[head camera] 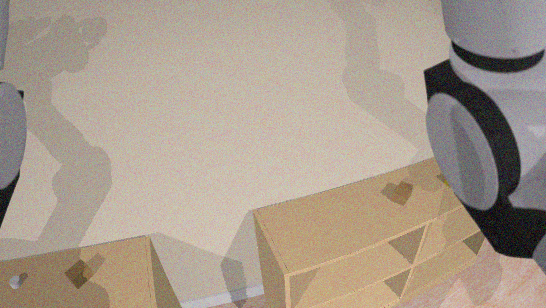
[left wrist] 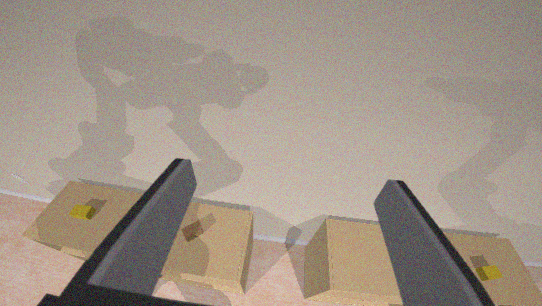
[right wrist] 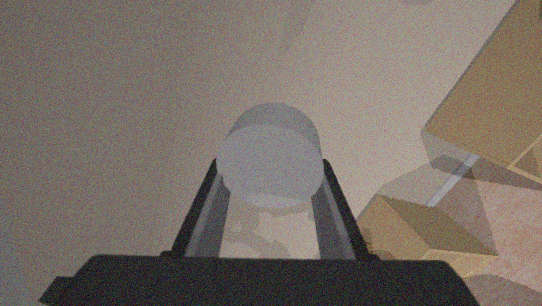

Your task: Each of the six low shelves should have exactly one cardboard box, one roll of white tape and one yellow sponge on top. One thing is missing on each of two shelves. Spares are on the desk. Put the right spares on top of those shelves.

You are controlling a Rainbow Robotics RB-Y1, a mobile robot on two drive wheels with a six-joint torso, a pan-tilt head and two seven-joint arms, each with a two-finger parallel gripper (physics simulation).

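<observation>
My right gripper (right wrist: 271, 169) is shut on a roll of white tape (right wrist: 271, 167), held up between its fingers. My left gripper (left wrist: 287, 182) is open and empty, high above the shelves. On the left low shelf (head camera: 125, 260) (left wrist: 230, 250) stand a cardboard box (head camera: 78, 274) (left wrist: 192, 231), a roll of white tape (head camera: 15, 281) and a yellow sponge (left wrist: 82, 211). On the right low shelf (head camera: 310, 230) (left wrist: 355, 250) stand a cardboard box (head camera: 401, 192) and a yellow sponge (left wrist: 488, 272), mostly hidden by my right arm in the head view. My left fingers hide parts of both shelf tops. The desk does not show.
A gap separates the two shelves, which stand along a pale wall (head camera: 225, 100) (left wrist: 325, 125). The right wrist view shows one shelf (right wrist: 490, 100) at the upper right and another shelf (right wrist: 395, 222) lower down. My right arm (head camera: 475, 135) covers the right side of the head view.
</observation>
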